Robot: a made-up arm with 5 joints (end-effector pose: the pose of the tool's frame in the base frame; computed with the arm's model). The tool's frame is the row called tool. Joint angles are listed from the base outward.
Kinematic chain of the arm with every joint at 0, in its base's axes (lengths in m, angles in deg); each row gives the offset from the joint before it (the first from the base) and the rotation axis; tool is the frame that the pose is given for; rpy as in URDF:
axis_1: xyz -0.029 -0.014 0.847 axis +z
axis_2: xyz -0.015 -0.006 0.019 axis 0 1 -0.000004
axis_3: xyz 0.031 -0.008 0.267 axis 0 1 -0.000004
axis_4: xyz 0.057 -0.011 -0.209 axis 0 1 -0.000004
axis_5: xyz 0.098 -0.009 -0.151 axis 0 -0.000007 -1
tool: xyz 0.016 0.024 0.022 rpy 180 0 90
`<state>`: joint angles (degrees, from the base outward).
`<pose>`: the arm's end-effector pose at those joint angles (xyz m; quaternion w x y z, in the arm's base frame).
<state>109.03 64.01 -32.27 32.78 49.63</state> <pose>-0.0376 0.1048 0.5776 0.3010 0.2231 0.8157 -0.4408</pose>
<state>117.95 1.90 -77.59 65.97 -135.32</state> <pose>-0.1494 0.2979 1.0200 0.0683 -0.9858 0.1450 0.0502</pose>
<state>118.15 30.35 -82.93 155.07 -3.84</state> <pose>-0.1140 0.1640 0.9172 0.1642 -0.1725 0.6018 -0.7623</pose>
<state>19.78 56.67 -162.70 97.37 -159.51</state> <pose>0.4619 0.1085 0.9830 0.0685 -0.7007 0.7094 -0.0318</pose>
